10 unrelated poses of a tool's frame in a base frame.
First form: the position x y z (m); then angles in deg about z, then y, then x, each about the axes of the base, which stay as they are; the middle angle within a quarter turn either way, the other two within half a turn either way.
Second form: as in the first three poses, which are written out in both.
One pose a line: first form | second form
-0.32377 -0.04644 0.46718 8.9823 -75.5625 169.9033 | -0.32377 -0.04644 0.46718 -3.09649 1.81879 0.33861
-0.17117 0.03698 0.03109 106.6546 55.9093 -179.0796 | -0.17117 0.03698 0.03109 0.01087 2.16570 -1.26072
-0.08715 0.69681 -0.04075 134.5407 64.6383 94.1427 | -0.08715 0.69681 -0.04075 -0.44163 1.60174 -2.29885
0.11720 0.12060 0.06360 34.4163 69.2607 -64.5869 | 0.11720 0.12060 0.06360 0.32954 1.41824 -0.55199
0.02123 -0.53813 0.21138 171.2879 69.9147 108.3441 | 0.02123 -0.53813 0.21138 -0.33407 1.67909 -1.42096
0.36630 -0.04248 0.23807 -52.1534 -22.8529 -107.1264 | 0.36630 -0.04248 0.23807 1.98614 1.84561 -2.36194
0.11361 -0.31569 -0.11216 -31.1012 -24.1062 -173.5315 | 0.11361 -0.31569 -0.11216 2.89494 2.70685 -0.81360
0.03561 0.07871 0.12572 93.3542 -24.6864 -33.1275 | 0.03561 0.07871 0.12572 2.27010 0.70607 -0.51077
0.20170 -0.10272 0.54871 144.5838 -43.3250 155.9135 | 0.20170 -0.10272 0.54871 -2.73322 2.29713 3.10091
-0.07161 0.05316 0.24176 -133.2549 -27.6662 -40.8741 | -0.07161 0.05316 0.24176 2.24623 0.83700 1.89422
